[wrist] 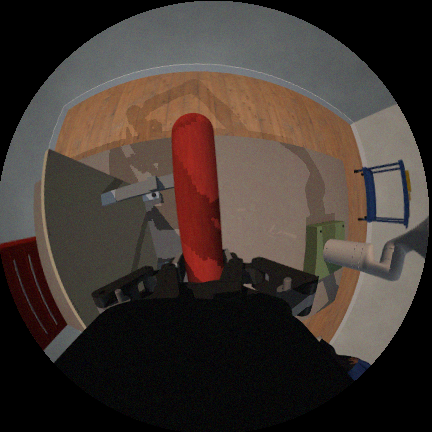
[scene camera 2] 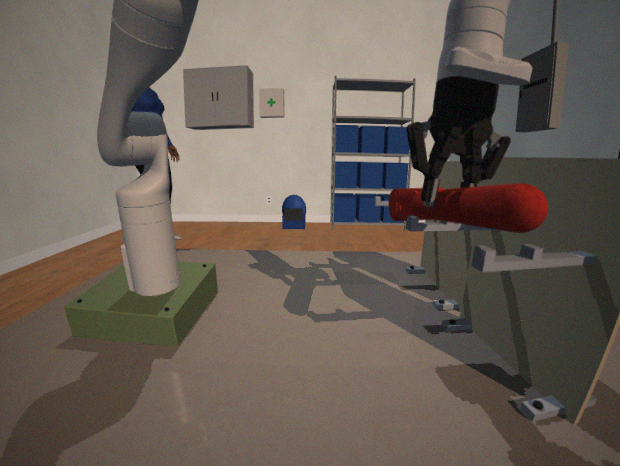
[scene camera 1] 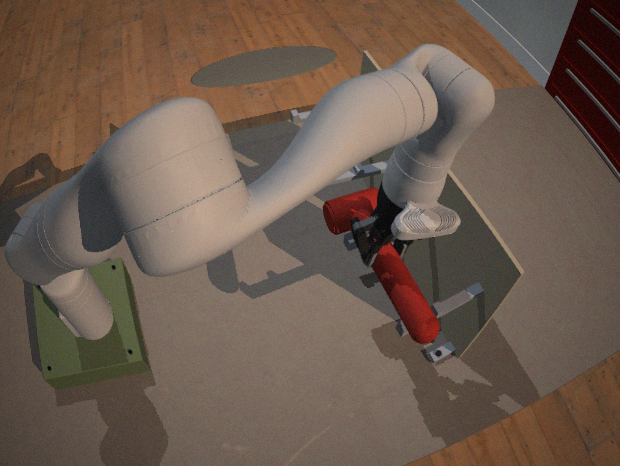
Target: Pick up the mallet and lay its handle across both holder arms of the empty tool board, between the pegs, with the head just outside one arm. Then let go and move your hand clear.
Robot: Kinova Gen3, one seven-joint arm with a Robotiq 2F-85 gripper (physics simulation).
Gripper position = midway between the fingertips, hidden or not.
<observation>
My gripper [scene camera 2: 445,208] grips a red mallet [scene camera 2: 520,208]. Also in view: a tool board [scene camera 2: 537,299] and a tool board [scene camera 1: 372,170].
The red mallet shows as well in the wrist view [wrist: 194,169] and in scene camera 1 [scene camera 1: 421,323]. My gripper is seen too in the wrist view [wrist: 203,258] and in scene camera 1 [scene camera 1: 381,258].
</observation>
